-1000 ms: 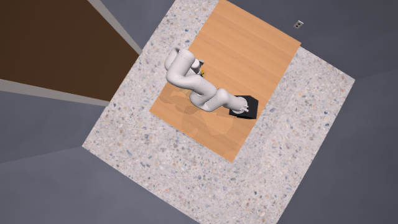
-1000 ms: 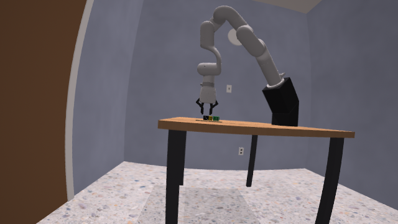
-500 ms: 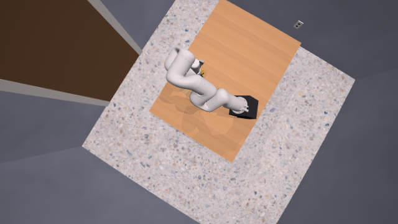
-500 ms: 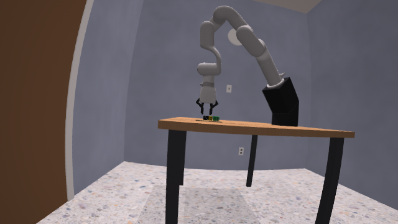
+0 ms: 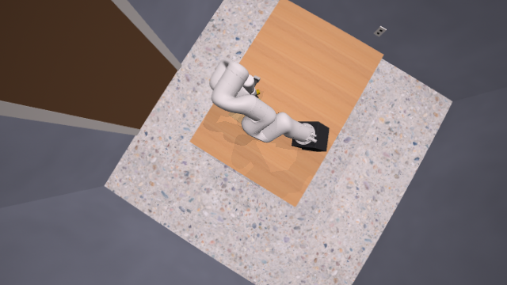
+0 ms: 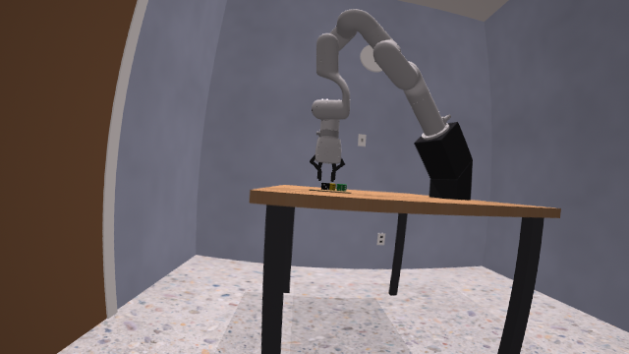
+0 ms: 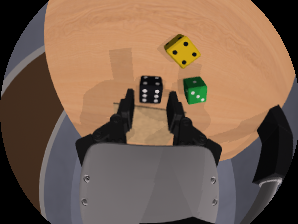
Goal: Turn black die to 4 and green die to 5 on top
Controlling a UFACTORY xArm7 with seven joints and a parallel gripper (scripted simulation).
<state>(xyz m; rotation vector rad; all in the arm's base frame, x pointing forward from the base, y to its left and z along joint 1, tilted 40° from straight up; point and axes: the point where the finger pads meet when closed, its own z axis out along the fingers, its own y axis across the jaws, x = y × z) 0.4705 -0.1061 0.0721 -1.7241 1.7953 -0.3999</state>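
Right now my hand is 40 mm above the black die. From my hand the other things lie so: yellow die: 60 mm to the right, 40 mm below, 30 mm behind; then tan mat: 120 mm to the left, 50 mm below; then green die: 60 mm behind, 40 mm below, 10 mm to the right.
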